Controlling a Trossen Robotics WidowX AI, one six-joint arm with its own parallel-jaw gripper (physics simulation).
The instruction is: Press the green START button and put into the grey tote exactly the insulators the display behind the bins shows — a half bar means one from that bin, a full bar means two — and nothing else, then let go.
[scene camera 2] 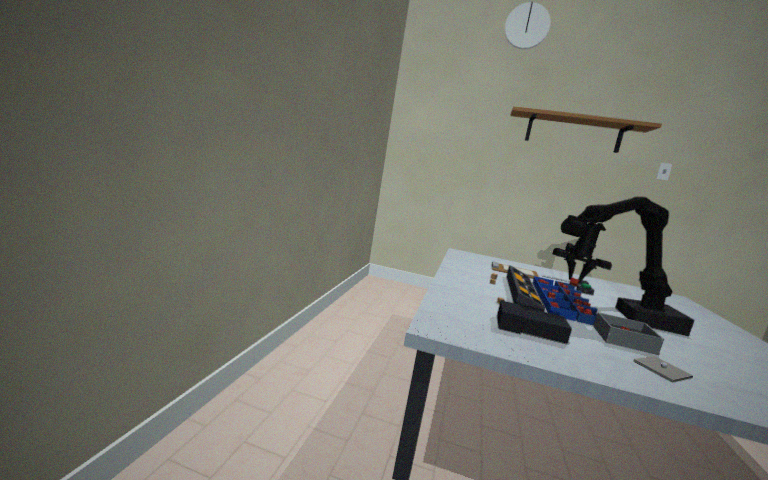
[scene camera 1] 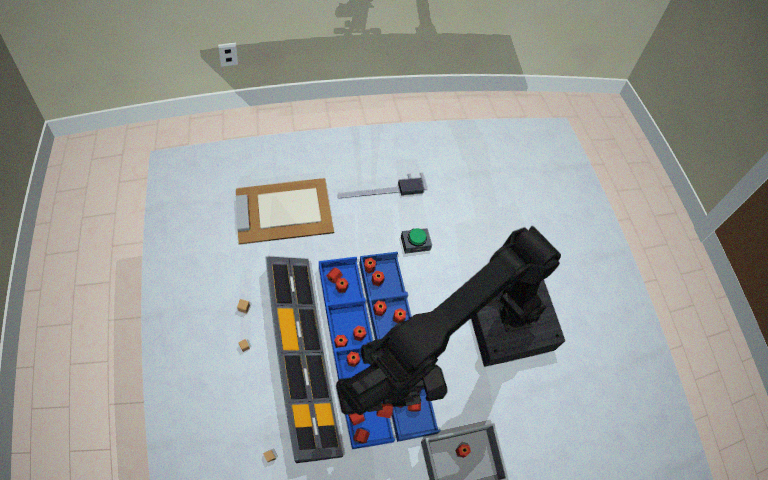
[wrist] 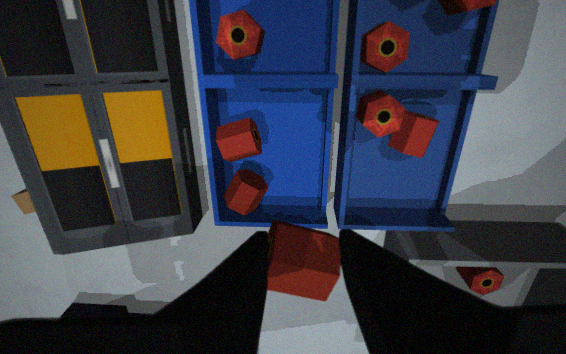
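Note:
My gripper (scene camera 2: 574, 279) (wrist: 303, 241) is shut on a red insulator (scene camera 2: 574, 282) (wrist: 305, 267), held above the bins' near end. Blue bins (scene camera 1: 379, 298) (wrist: 270, 81) hold red insulators. In the wrist view, the near left bin has two lying insulators (wrist: 239, 140) (wrist: 246, 192); the near right has an upright insulator (wrist: 383, 116) and a lying insulator (wrist: 415, 135). The display (scene camera 1: 288, 329) (wrist: 137, 125) shows one full bar in the second row's left cell and two half bars in the nearest row. One insulator (scene camera 1: 463, 450) (wrist: 486, 281) is in the grey tote (scene camera 1: 498, 452) (scene camera 2: 631, 338). The green START button (scene camera 1: 417, 236) stands beyond the bins.
A clipboard (scene camera 1: 325, 206) and a caliper-like tool (scene camera 1: 411, 185) lie at the far side. Small tan blocks (scene camera 1: 242, 306) (scene camera 1: 244, 345) (scene camera 1: 269, 455) lie behind the display. In scene camera 2, a black block (scene camera 2: 532, 322) stands by the display and a flat plate (scene camera 2: 662, 369) lies near the tote.

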